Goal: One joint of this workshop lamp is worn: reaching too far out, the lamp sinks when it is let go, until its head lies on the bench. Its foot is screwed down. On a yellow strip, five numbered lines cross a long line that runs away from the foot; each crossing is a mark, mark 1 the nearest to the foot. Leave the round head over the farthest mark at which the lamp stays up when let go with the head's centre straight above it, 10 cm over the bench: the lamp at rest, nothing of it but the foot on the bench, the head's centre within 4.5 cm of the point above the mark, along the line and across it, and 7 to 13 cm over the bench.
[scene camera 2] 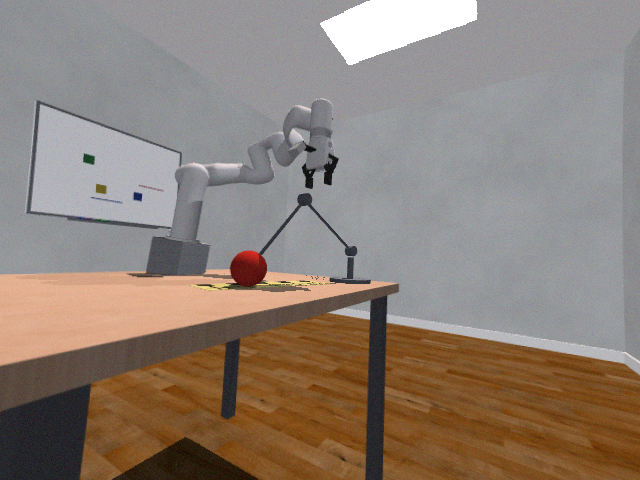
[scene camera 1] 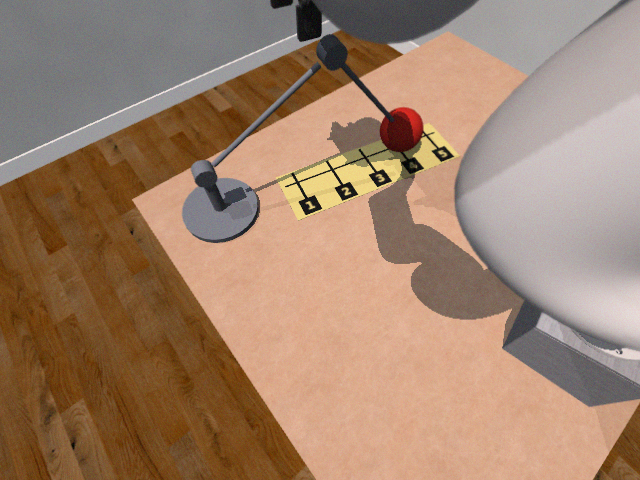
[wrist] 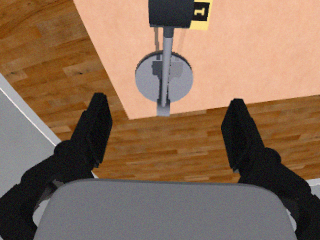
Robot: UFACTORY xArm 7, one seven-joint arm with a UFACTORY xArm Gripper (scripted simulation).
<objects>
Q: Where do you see a round grey lamp foot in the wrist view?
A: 148,75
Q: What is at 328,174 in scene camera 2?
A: My gripper.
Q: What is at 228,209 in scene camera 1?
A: A round grey lamp foot.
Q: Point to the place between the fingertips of my gripper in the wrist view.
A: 167,110
</objects>
